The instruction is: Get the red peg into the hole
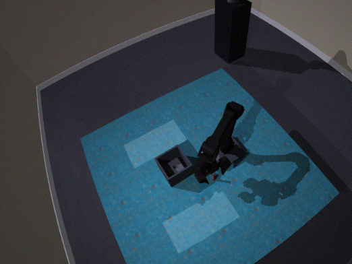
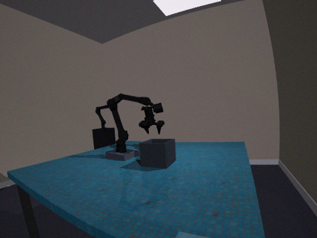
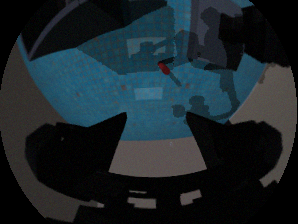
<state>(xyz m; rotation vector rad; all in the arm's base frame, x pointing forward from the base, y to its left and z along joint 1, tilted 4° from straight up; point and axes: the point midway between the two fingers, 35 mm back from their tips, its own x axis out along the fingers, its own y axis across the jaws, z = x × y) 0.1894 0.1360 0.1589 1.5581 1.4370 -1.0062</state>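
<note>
My gripper tip is now 30 mm past the red peg, 40 mm to the left of it and 110 mm above it. The rest, counted from my gripper tip: grey plate (130 mm ahead, 220 mm to the right, 100 mm below).
</note>
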